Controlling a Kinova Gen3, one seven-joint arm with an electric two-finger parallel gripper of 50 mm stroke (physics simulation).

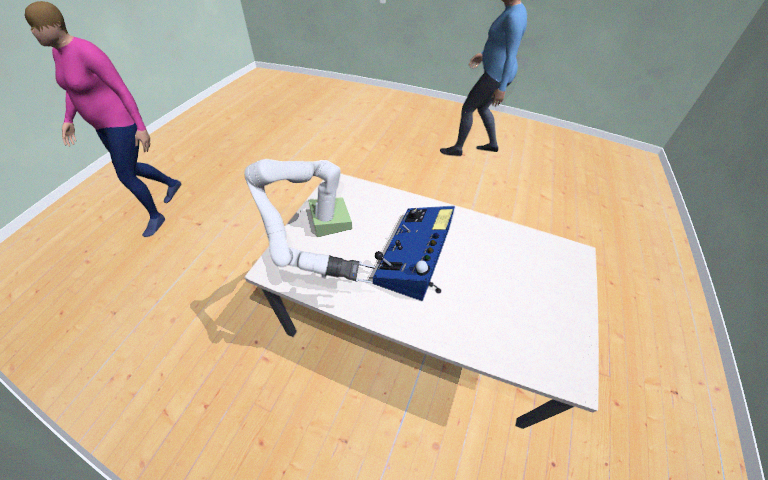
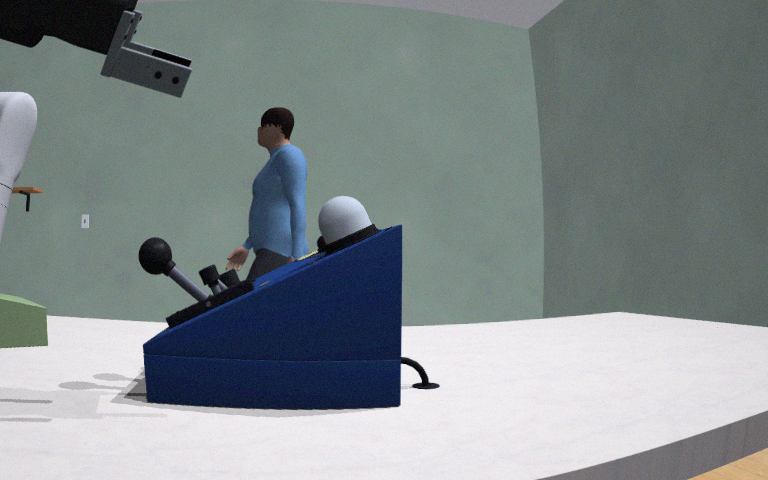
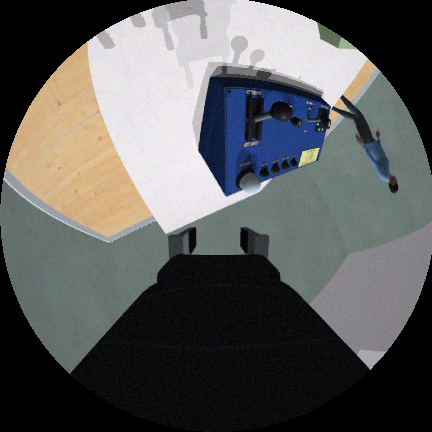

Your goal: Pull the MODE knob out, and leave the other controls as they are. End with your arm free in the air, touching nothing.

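Seen in the pictures: gripper, fingertip midpoint: (image 1: 373, 274) (image 2: 186, 77) (image 3: 217, 236); arm's base, link origin: (image 1: 324, 215).
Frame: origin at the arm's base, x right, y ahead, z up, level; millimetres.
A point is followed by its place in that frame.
The blue control box (image 1: 417, 229) @(y 501, x -13, z 22 mm) (image 2: 271, 373) @(y 478, x 310, z -50 mm) (image 3: 295, 144) @(y 538, x 50, z 45 mm) stands on the table with its sloped panel facing up. The panel labels are too small to read, so I cannot tell which control is MODE. A row of small dark round controls (image 1: 432, 242) @(y 588, x 109, z 89 mm) (image 3: 275, 168) @(y 575, x 155, z 82 mm) runs beside a white dome (image 1: 421, 266) @(y 563, x 277, z 117 mm) (image 2: 343, 219) @(y 556, x 286, z 96 mm) (image 3: 250, 182) @(y 540, x 272, z 102 mm). A lever with a black ball (image 1: 378, 255) @(y 362, x 236, z 73 mm) (image 2: 155, 255) @(y 362, x 244, z 58 mm) (image 3: 281, 111) @(y 351, x 238, z 68 mm) rises from a slot. My gripper (image 1: 372, 273) @(y 390, x 418, z 190 mm) (image 2: 185, 80) @(y 390, x 418, z 190 mm) (image 3: 217, 236) @(y 390, x 418, z 190 mm) is open and empty, in the air above the lever side of the box, touching nothing.
Smaller black-tipped levers (image 1: 398, 245) @(y 432, x 124, z 35 mm) (image 2: 208, 275) @(y 425, x 124, z 36 mm) (image 3: 296, 121) @(y 420, x 122, z 42 mm) stand on the panel past the ball lever. A yellow label (image 1: 442, 219) @(y 615, x -67, z 73 mm) (image 3: 309, 157) @(y 623, x -74, z 77 mm) is at its far end. A black cable (image 2: 417, 367) @(y 652, x 252, z -63 mm) leaves the box's back. The arm's green base block (image 1: 334, 225) @(y 64, x 32, z -26 mm) is on the table.
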